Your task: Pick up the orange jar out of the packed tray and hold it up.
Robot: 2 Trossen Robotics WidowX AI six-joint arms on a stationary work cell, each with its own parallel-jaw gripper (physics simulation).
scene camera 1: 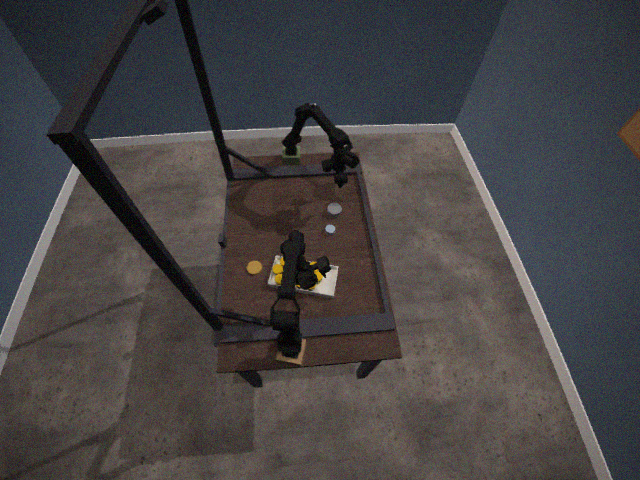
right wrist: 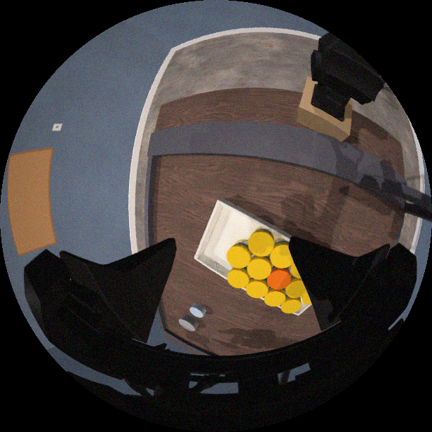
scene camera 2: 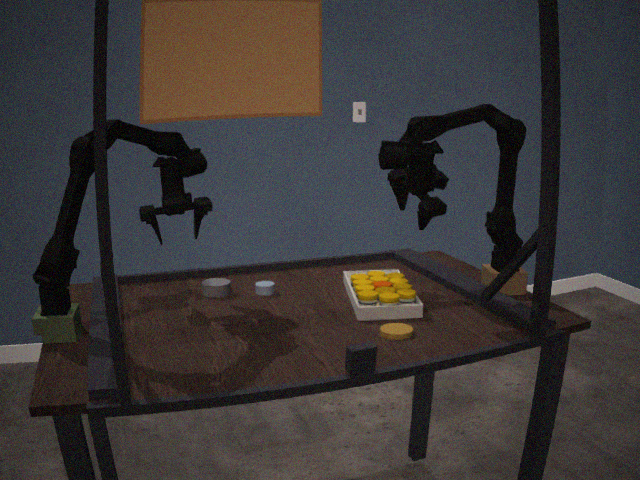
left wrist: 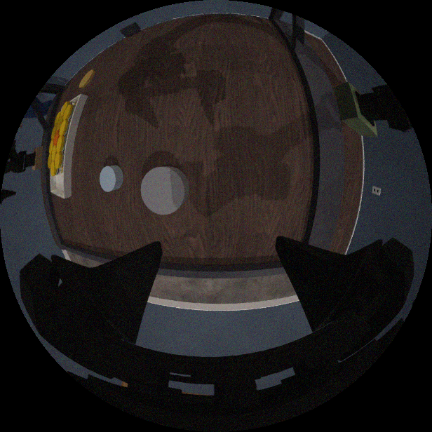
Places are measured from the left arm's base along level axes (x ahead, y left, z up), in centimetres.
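Pixels of known places: left gripper, between the fingertips: (scene camera 2: 178, 241); right gripper, between the fingertips: (scene camera 2: 411, 219); left arm's base, origin of its link: (scene camera 1: 291, 151) (scene camera 2: 55, 310); right arm's base, origin of its link: (scene camera 1: 291, 349).
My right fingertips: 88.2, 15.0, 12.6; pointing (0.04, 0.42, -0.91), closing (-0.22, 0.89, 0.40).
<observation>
Ahead of a thing's pixels: the offset from my right fingertips to its top centre, as dx, dy, dz.
The orange jar {-10.5, -7.9, -13.6} (scene camera 2: 382, 284) (left wrist: 56, 137) (right wrist: 279, 279) stands among several yellow-lidded jars {-12.1, -17.0, -13.6} (scene camera 1: 278, 269) {-16.2, -13.9, -13.6} (scene camera 2: 367, 294) (right wrist: 260, 243) in the white tray {-10.0, -5.0, -15.2} (scene camera 1: 330, 285) (scene camera 2: 390, 311) (left wrist: 67, 175) (right wrist: 215, 235). The right arm hides the orange jar in scene camera 1. My right gripper (scene camera 2: 412, 218) (right wrist: 235, 244) is open and empty, high above the tray; in its wrist view the orange jar shows beside the right-hand finger in the picture. My left gripper (scene camera 1: 340, 181) (scene camera 2: 178, 239) (left wrist: 219, 245) is open and empty, high above the other end of the table.
A grey disc {-48.9, +9.8, -15.4} (scene camera 1: 334, 208) (scene camera 2: 216, 287) (left wrist: 163, 190) and a smaller light-blue disc {-36.4, +7.5, -16.0} (scene camera 1: 330, 228) (scene camera 2: 264, 288) (left wrist: 109, 178) lie apart from the tray. An orange-yellow disc {-14.5, -28.4, -17.2} (scene camera 1: 254, 267) (scene camera 2: 396, 331) lies beside it. Dark frame posts (scene camera 2: 549, 155) rise at the table's edge.
</observation>
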